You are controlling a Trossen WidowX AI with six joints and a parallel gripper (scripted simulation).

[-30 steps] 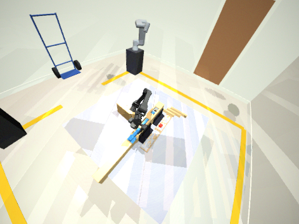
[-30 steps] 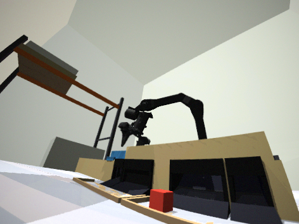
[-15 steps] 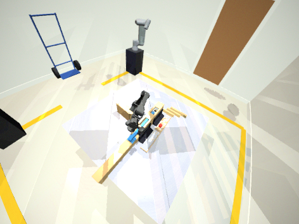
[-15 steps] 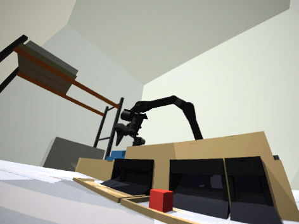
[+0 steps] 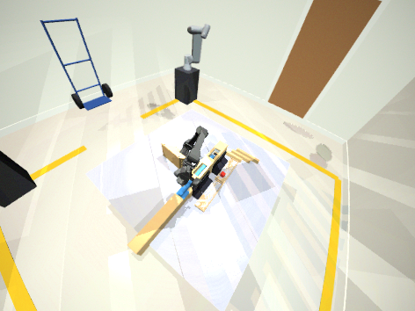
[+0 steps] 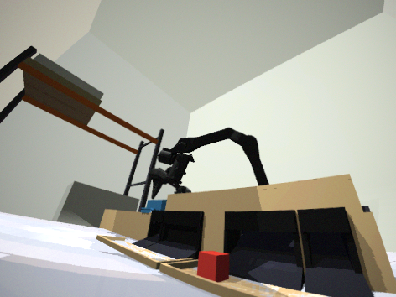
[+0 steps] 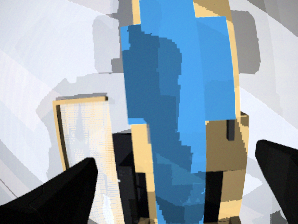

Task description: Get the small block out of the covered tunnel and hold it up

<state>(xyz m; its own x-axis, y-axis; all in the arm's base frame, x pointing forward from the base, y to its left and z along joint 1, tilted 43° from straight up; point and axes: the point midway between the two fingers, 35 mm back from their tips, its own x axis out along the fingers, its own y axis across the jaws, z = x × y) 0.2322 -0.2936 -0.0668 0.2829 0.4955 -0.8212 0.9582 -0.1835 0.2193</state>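
The tan covered tunnel is 20 mm ahead of my gripper tip, 50 mm to the left of it and 60 mm below it. Also, from my gripper tip: red cube 130 mm ahead, 320 mm to the left, 120 mm below.
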